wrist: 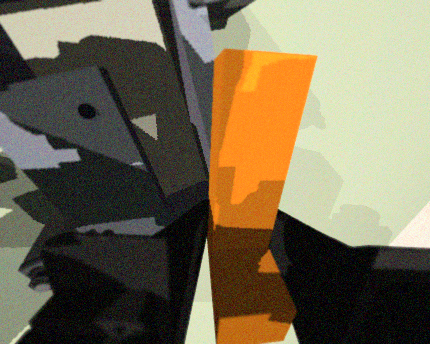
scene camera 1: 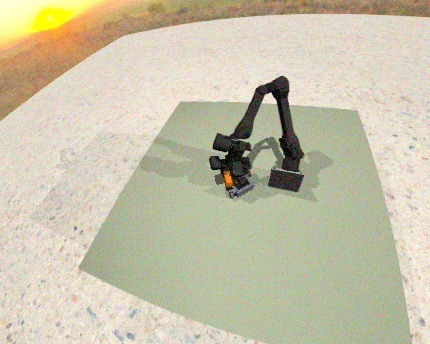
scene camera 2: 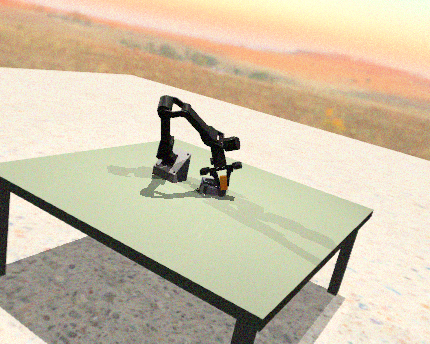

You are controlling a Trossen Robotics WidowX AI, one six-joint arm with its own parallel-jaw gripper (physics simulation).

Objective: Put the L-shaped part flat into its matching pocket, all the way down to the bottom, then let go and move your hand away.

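Frame: origin at the arm's base, x ahead, y left, z up, level; centimetres.
Seen in the pictures: gripper, between the fingertips: [wrist: 233, 207] [scene camera 1: 224, 172] [scene camera 2: 224, 187]; arm's base, origin of its link: [scene camera 1: 290, 170] [scene camera 2: 169, 159].
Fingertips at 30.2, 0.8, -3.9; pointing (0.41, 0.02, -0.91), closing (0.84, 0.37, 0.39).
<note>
Offsets run from my fingertips to a thing's middle, as dx, dy, dz. Level surfaces: height alone.
The orange L-shaped part {-1.8, +2.0, +2.5} [scene camera 1: 228, 178] [scene camera 2: 223, 182] [wrist: 265, 130] is upright between the fingers of my gripper [scene camera 1: 229, 175] [scene camera 2: 222, 177] [wrist: 233, 207], which is shut on it. Its long face shows in the wrist view; its L outline cannot be made out. The grey fixture {-6.6, +2.3, -2.0} [scene camera 1: 243, 189] [scene camera 2: 207, 187] [wrist: 55, 97] with the recessed pocket lies low on the table, to the left of the part in the wrist view. The part overlaps the fixture's right-hand wall there. Its lower end is near the fixture's edge; whether they touch is unclear. The fingers hide part of the fixture.
The green table top {dz -4.4} [scene camera 1: 240, 260] [scene camera 2: 200, 240] [wrist: 375, 125] carries the arm's base [scene camera 1: 286, 180] [scene camera 2: 172, 169], which stands close beside the fixture. Shadows of the arm fall across the table. A small dark round hole shows in the fixture's plate in the wrist view.
</note>
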